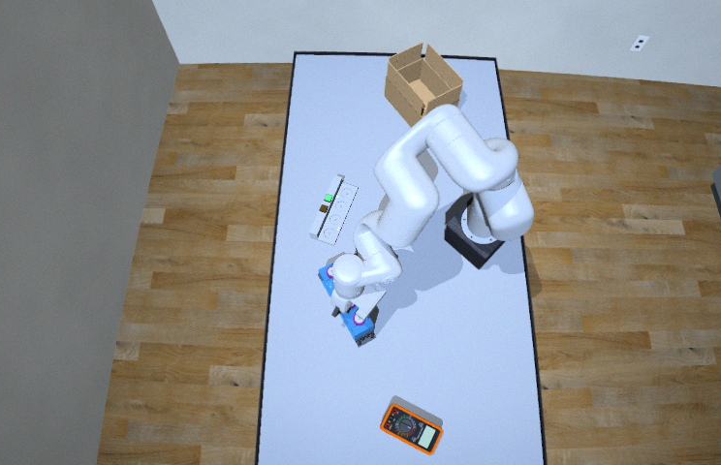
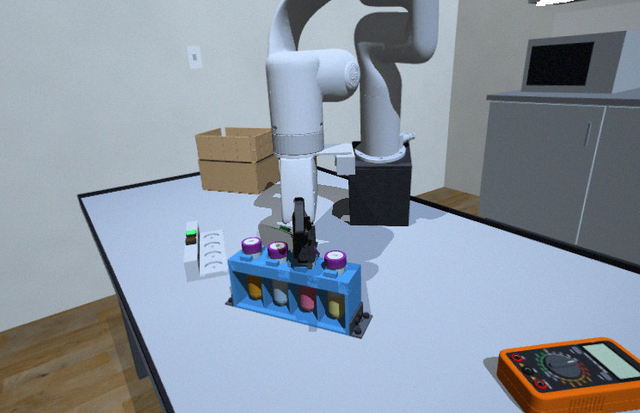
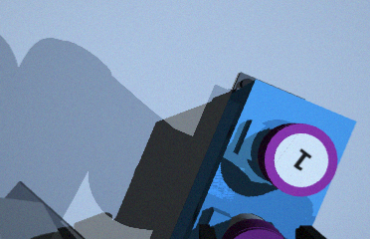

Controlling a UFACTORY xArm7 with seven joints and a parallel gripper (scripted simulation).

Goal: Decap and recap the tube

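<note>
Right now the purple cap marked 2 is 1 cm below my hand. From my hand the other things lie so: cap 3 (3 cm ahead, 4 cm to the right, 2 cm below); then cap marked 1 (3 cm behind, 4 cm to the left, 2 cm below); then cap 4 (7 cm ahead, 8 cm to the right, 2 cm below).
</note>
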